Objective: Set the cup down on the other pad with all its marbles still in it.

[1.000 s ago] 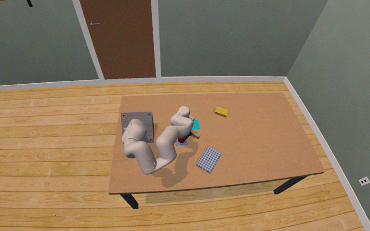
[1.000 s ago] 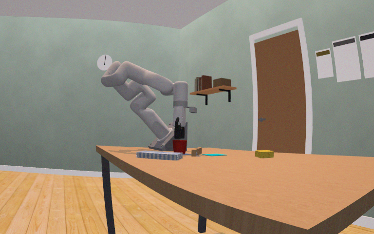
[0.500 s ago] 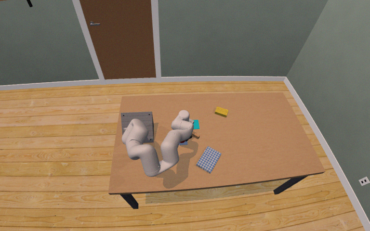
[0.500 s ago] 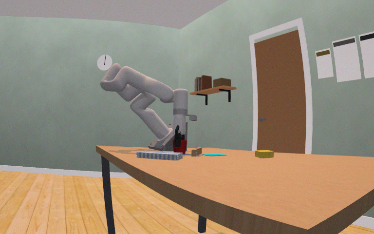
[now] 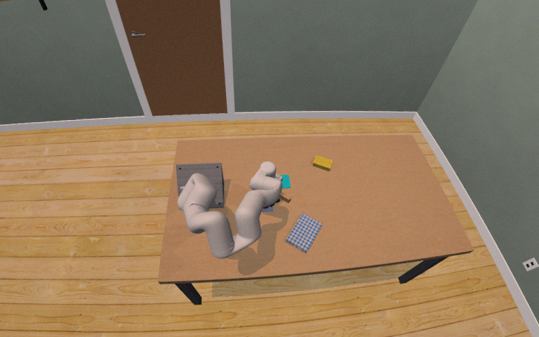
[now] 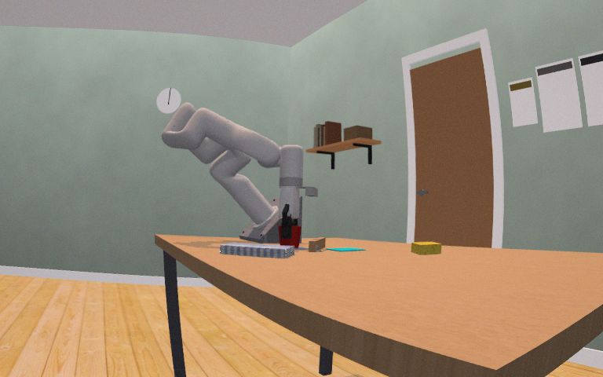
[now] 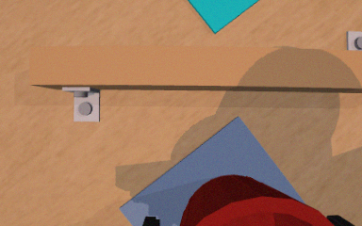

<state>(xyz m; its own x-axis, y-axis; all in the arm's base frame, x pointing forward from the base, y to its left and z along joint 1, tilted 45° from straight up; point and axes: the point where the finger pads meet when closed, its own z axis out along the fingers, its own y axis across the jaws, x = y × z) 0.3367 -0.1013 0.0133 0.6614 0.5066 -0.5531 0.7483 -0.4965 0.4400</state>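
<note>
My gripper is now 20 mm above the red cup. From my hand the other things lie so: wooden rail 70 mm to the left, 60 mm ahead, 40 mm below; yellow marble 30 mm below, 20 mm to the left; green marble 30 mm below, 20 mm to the right.
</note>
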